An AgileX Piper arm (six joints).
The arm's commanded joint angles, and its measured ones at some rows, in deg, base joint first. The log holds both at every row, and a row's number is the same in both.
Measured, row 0:
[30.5 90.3 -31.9 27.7 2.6 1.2]
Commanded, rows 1 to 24:
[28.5 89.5 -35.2 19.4 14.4 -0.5]
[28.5 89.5 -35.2 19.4 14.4 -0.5]
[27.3 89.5 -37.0 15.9 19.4 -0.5]
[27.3 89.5 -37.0 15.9 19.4 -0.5]
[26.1 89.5 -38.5 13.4 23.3 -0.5]
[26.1 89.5 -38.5 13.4 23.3 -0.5]
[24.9 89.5 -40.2 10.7 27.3 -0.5]
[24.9 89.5 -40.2 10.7 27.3 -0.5]
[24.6 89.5 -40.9 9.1 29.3 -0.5]
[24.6 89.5 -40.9 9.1 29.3 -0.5]
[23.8 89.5 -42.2 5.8 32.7 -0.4]
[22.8 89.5 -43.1 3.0 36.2 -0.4]
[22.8 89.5 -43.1 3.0 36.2 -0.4]
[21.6 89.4 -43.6 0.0 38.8 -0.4]
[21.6 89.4 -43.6 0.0 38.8 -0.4]
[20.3 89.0 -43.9 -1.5 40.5 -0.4]
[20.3 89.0 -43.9 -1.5 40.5 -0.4]
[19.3 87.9 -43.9 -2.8 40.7 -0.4]
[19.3 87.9 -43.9 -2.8 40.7 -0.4]
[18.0 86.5 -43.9 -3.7 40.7 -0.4]
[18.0 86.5 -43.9 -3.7 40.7 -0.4]
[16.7 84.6 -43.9 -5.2 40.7 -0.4]
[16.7 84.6 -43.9 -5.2 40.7 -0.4]
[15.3 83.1 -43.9 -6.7 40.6 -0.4]
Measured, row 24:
[17.1 85.1 -43.7 -4.5 40.2 0.0]
